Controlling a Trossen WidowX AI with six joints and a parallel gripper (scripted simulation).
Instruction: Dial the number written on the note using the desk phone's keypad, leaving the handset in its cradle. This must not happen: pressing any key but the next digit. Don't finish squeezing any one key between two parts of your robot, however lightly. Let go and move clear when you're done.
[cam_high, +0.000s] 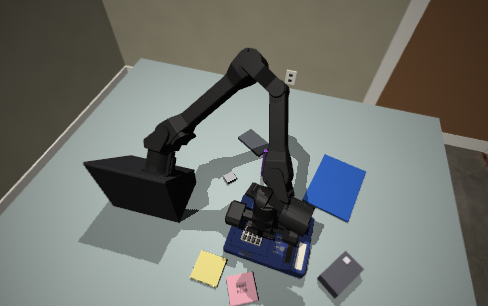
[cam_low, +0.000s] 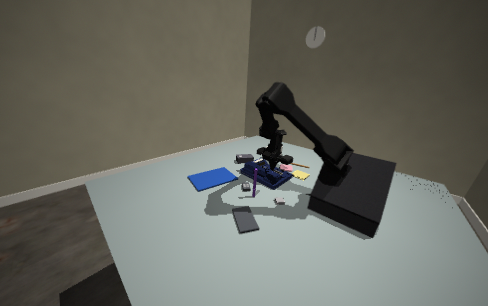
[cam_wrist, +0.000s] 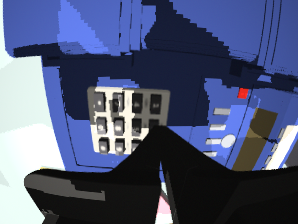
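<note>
Right now the dark blue desk phone is 5 cm below my hand, 3 cm ahead of it and 2 cm to the left of it. Round my hand: handset (7 cm to the left, 3 cm ahead, 2 cm below); then small grey item (18 cm to the left, 12 cm behind, 6 cm below); then purple pen (22 cm to the left, 2 cm behind).
</note>
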